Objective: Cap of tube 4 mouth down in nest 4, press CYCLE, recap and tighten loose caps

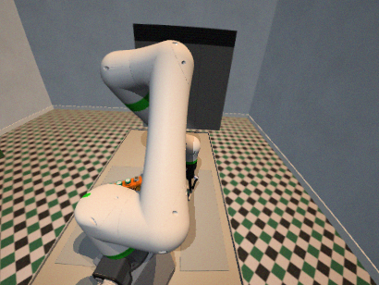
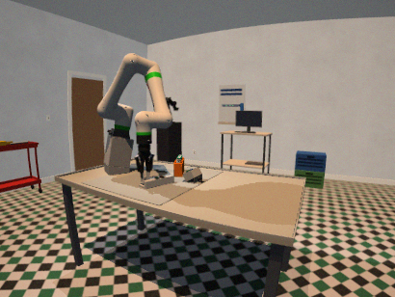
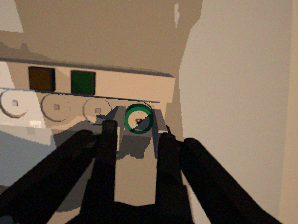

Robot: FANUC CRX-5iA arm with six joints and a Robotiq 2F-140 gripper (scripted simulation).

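My hand is 31 cm to the right of the blue key CYCLE, 10 cm short of it and 1 cm below it. Also, from my hand: green key READY: 27 cm to the left, 11 cm ahead, 1 cm above; then key box: 29 cm to the left, 13 cm ahead.
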